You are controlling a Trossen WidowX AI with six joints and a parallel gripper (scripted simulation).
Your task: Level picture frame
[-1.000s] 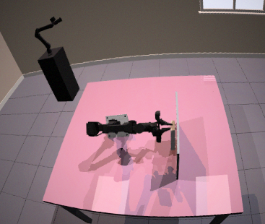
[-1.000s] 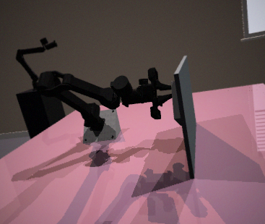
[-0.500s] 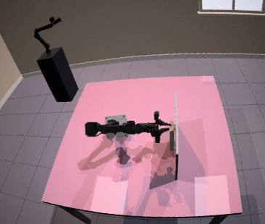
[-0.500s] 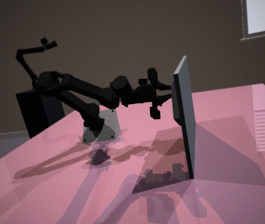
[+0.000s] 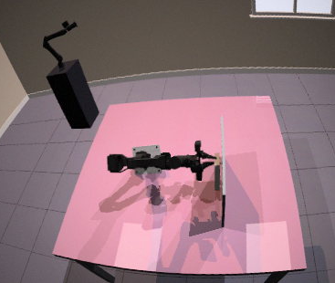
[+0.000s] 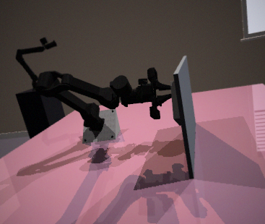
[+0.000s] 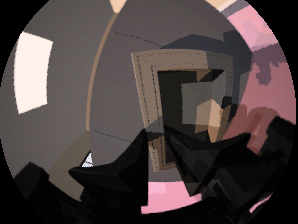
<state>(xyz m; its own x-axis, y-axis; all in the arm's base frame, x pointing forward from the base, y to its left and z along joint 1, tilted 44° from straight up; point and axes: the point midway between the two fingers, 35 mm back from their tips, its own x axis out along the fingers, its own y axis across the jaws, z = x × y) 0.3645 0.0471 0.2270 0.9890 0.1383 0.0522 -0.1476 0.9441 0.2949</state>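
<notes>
My gripper tip is now 50 mm above the picture frame, 30 mm to the left of it and 10 mm short of it. From my gripper tip the other things lie so: thin wall panel 50 mm below, 30 mm to the right, 30 mm ahead.
</notes>
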